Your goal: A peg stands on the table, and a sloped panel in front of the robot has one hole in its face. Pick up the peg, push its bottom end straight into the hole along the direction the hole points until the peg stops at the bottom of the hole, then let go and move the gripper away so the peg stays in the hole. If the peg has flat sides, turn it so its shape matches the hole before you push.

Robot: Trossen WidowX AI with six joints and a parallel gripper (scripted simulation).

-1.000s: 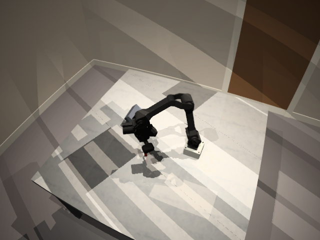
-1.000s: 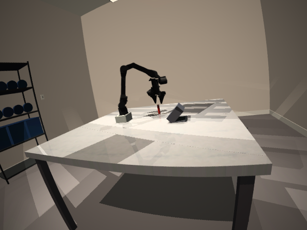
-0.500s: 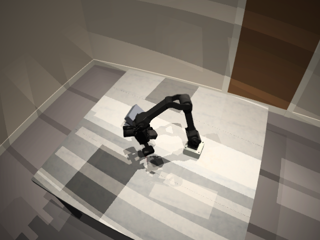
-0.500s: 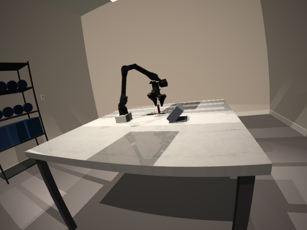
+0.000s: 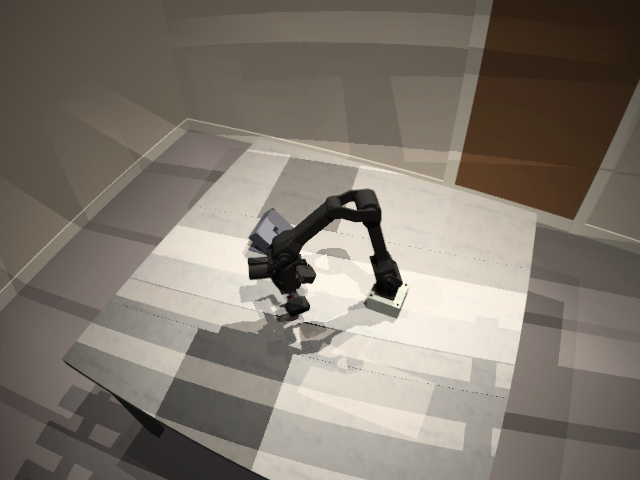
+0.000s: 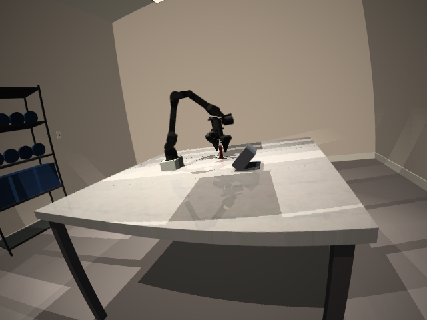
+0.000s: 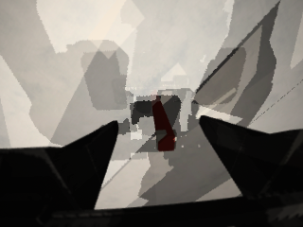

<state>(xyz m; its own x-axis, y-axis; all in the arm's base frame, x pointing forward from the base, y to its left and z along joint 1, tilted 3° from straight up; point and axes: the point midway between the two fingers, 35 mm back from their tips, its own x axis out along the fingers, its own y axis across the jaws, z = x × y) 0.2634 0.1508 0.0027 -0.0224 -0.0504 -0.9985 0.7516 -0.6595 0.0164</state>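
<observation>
Right now the grey sloped panel is 24 cm to the right of my gripper tip, 19 cm ahead of it and 1 cm above it. Round my gripper tip: red peg (2 cm above).
</observation>
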